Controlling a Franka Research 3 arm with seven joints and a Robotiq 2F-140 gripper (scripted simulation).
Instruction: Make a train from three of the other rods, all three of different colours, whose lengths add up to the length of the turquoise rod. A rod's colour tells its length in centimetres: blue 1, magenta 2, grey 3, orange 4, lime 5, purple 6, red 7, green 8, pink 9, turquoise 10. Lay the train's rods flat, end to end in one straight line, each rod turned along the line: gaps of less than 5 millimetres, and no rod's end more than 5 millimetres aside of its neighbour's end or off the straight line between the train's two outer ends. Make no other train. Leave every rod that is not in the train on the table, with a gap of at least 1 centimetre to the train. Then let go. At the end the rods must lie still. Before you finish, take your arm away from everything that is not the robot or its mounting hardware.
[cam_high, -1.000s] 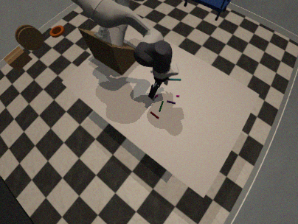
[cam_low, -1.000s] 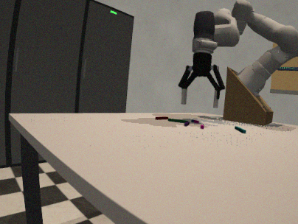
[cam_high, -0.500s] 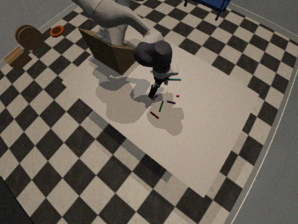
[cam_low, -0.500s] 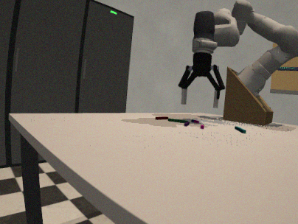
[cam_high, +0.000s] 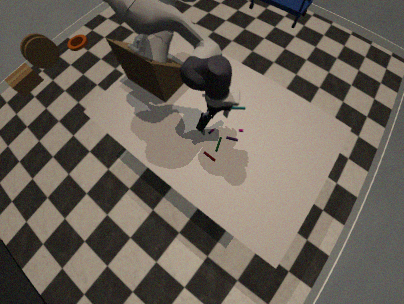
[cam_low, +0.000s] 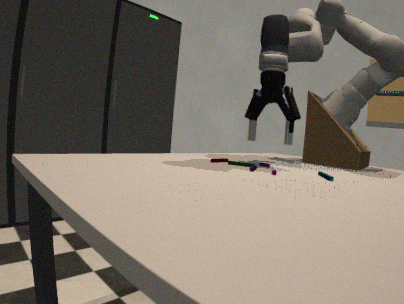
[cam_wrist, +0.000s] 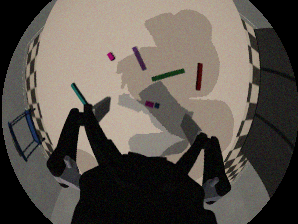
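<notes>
Right now the blue rod is 1 cm behind my hand, 2 cm to the right of it and 8 cm below it. Round my hand: purple rod 10 cm ahead, 3 cm to the left, 8 cm below; then red rod 8 cm ahead, 12 cm to the right, 8 cm below; then green rod 7 cm ahead, 4 cm to the right, 8 cm below.
</notes>
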